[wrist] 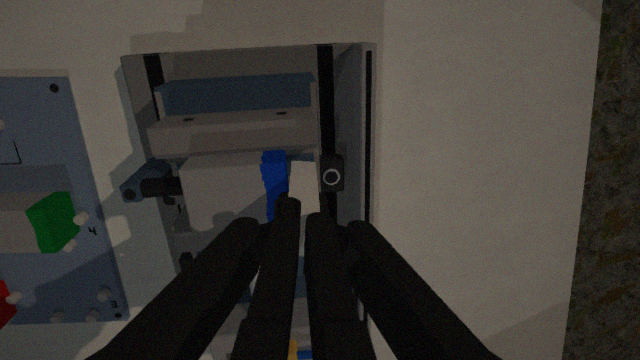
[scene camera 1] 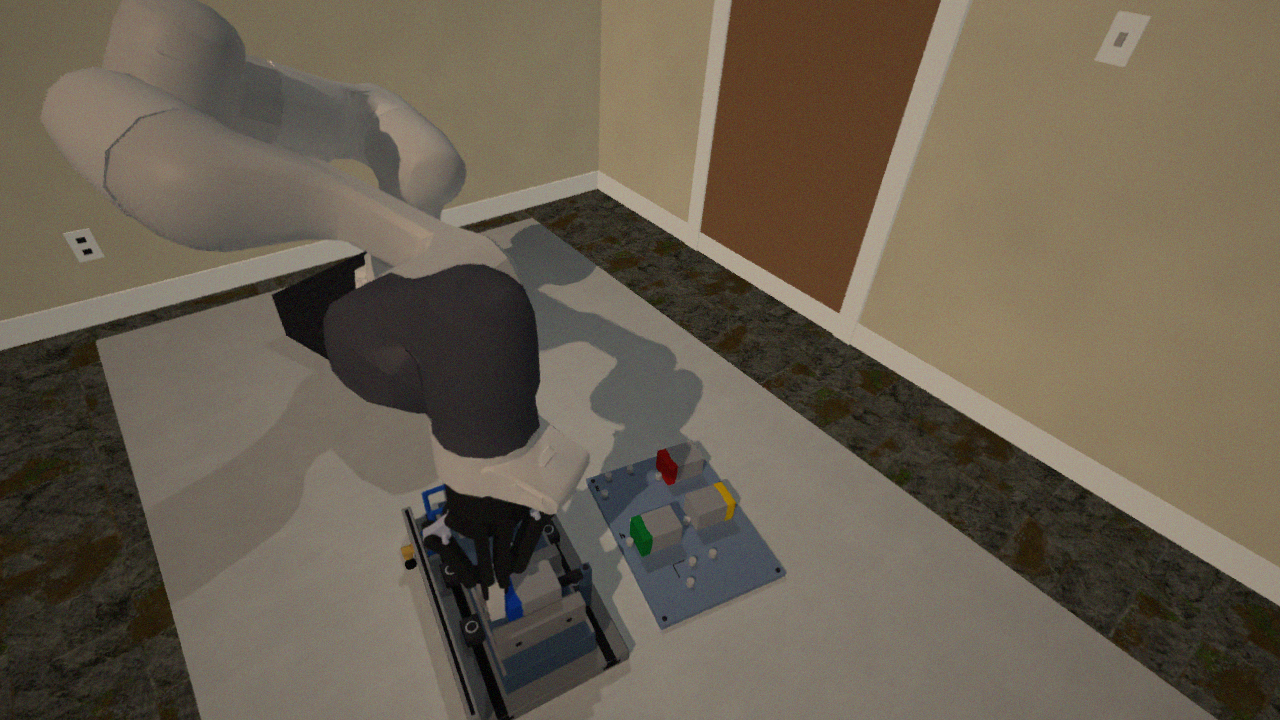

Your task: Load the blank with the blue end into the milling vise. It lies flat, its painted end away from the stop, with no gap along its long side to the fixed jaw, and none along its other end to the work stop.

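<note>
The blank with the blue end (scene camera 1: 539,586) (wrist: 225,180) lies flat in the milling vise (scene camera 1: 454,644) (wrist: 355,100). Its blue end faces away from the work stop (wrist: 161,186), a black pin on a blue bracket. Its grey end is at the pin's tip. One long side lies beside the pale jaw (scene camera 1: 537,631) (wrist: 232,137) with two holes; whether they touch cannot be told. My gripper (scene camera 1: 494,586) (wrist: 302,180) is shut and empty, its tips by the blue end and partly covering it in the wrist view. A pale piece (wrist: 304,182) shows at the fingertips.
A blue pegged board (scene camera 1: 716,591) (wrist: 30,100) stands beside the vise. It holds blanks with a green end (scene camera 1: 640,534) (wrist: 54,222), a yellow end (scene camera 1: 725,501) and a red end (scene camera 1: 665,466) (wrist: 5,305). A black clamp block (wrist: 331,175) sits on the vise's rail.
</note>
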